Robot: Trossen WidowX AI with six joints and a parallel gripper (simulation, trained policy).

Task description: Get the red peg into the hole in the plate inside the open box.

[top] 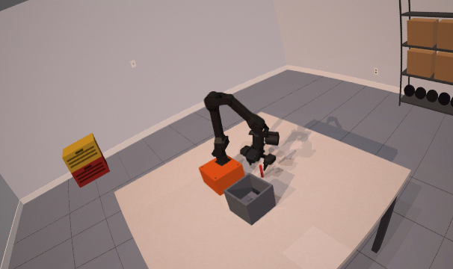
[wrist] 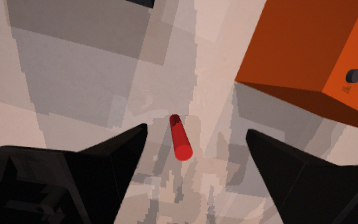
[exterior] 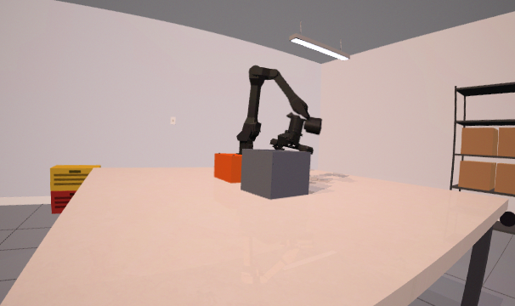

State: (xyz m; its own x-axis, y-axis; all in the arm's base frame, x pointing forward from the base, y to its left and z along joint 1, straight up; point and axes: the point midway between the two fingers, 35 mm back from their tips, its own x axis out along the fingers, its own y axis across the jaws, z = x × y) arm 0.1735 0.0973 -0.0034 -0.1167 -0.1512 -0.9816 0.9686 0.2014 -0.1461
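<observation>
Right now the red peg is 3 cm below my gripper tip, 2 cm to the left of it and 1 cm ahead of it. Also, from my gripper tip: plate 18 cm to the right, 14 cm ahead, 2 cm below.
</observation>
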